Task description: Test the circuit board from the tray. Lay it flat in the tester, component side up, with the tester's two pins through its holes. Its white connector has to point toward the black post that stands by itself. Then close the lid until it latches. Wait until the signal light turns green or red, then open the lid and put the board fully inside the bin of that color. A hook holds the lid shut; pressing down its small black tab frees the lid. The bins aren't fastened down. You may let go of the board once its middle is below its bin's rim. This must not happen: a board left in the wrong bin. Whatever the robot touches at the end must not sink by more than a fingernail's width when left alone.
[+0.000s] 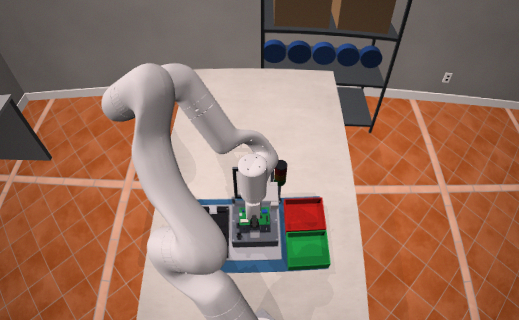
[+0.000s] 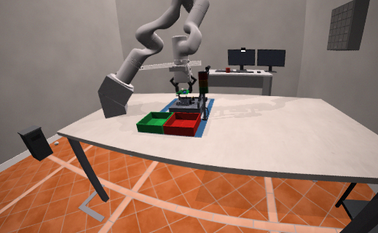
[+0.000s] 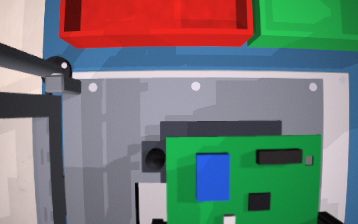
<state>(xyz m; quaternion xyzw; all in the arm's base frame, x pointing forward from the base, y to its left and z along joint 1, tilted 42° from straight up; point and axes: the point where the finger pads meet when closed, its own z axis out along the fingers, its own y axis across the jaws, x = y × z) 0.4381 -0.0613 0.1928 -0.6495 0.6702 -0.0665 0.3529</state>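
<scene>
Right now my hand is right at the green circuit board. From my hand the other things lie so: red bin: 19 cm to the right, 12 cm below, 7 cm ahead; then tester lid: 12 cm ahead, 5 cm above, 1 cm to the left; then green bin: 21 cm to the right, 12 cm below, 8 cm behind.
</scene>
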